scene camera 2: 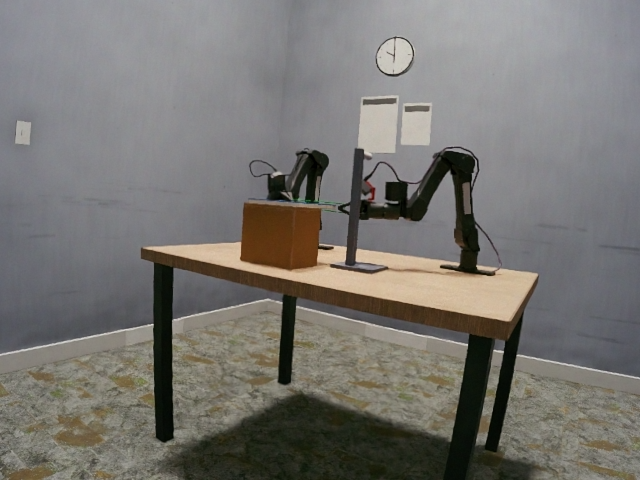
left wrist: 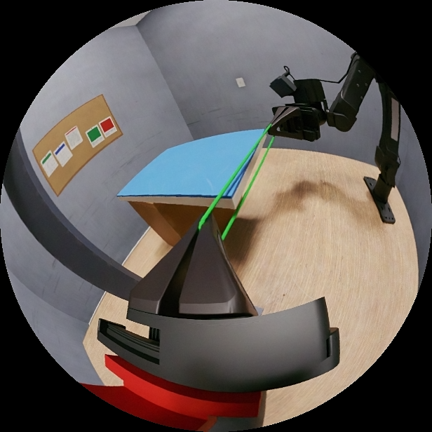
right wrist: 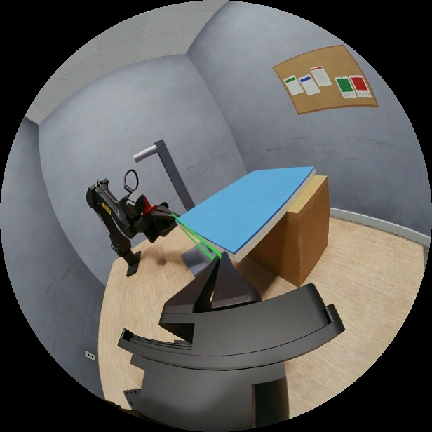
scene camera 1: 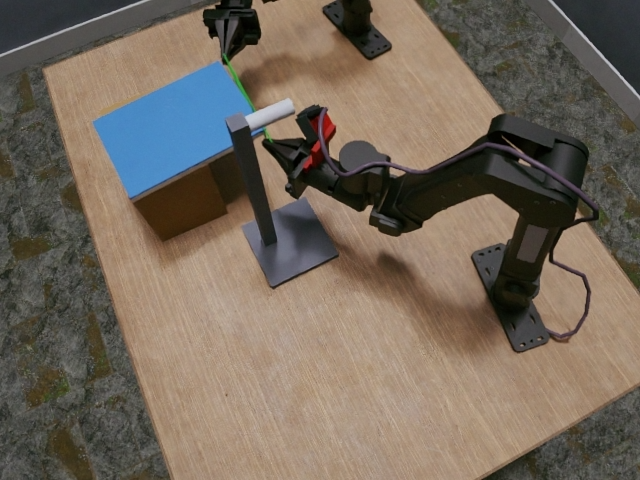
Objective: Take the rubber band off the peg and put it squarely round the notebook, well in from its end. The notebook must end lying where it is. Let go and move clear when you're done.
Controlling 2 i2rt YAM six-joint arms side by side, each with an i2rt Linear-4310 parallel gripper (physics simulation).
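Places are measured from the left arm's base along level axes (x left, y back, z up), in metres.
Where they show: left gripper, fingertip midpoint: [scene camera 2: 338, 207] [scene camera 1: 262, 141]; right gripper, fingertip midpoint: [scene camera 1: 224, 62]; left arm's base, link origin: [scene camera 2: 467, 271] [scene camera 1: 508, 296]; right arm's base, link origin: [scene camera 1: 356, 29].
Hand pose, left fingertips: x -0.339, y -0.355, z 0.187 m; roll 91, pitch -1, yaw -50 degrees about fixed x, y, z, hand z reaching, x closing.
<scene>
Things, the pixels of their centre, and the offset from my left fingertips. "*": a spot on its surface instead.
- blue notebook, body centre: [scene camera 1: 178, 127] [scene camera 2: 294, 203] dx -0.076, dy -0.132, dz +0.002 m
- green rubber band, surface spot: [scene camera 1: 238, 82] * dx -0.124, dy -0.010, dz +0.017 m
- white peg, body centre: [scene camera 1: 268, 116] dx +0.087, dy +0.007, dz +0.176 m
- brown block, body centre: [scene camera 1: 166, 164] [scene camera 2: 280, 234] dx -0.078, dy -0.182, dz -0.096 m
- grey post, body centre: [scene camera 1: 256, 193] [scene camera 2: 354, 208] dx +0.094, dy -0.034, dz +0.002 m
The blue notebook [scene camera 1: 170, 129] [left wrist: 195, 170] [right wrist: 250, 210] lies flat on a brown block, one end overhanging. The green rubber band [scene camera 1: 238, 82] [left wrist: 213, 206] is off the white peg [scene camera 1: 271, 113] [right wrist: 145, 153], stretched in two strands between my grippers along that overhanging end. In the left wrist view one strand crosses over the cover's edge and the other runs lower, outside the end. How far the end is inside the band is unclear. My left gripper [scene camera 1: 265, 142] [left wrist: 208, 217] is shut on the band near one corner; my right gripper [scene camera 1: 224, 57] [right wrist: 224, 256] is shut on it near the other.
The brown block [scene camera 1: 180, 206] [scene camera 2: 279, 237] bears the notebook. The grey post [scene camera 1: 253, 180] [scene camera 2: 354, 206] stands on its square base [scene camera 1: 305, 248] close beside my left gripper, with the peg above. The right arm's base [scene camera 1: 372, 46] is at the table's far side.
</scene>
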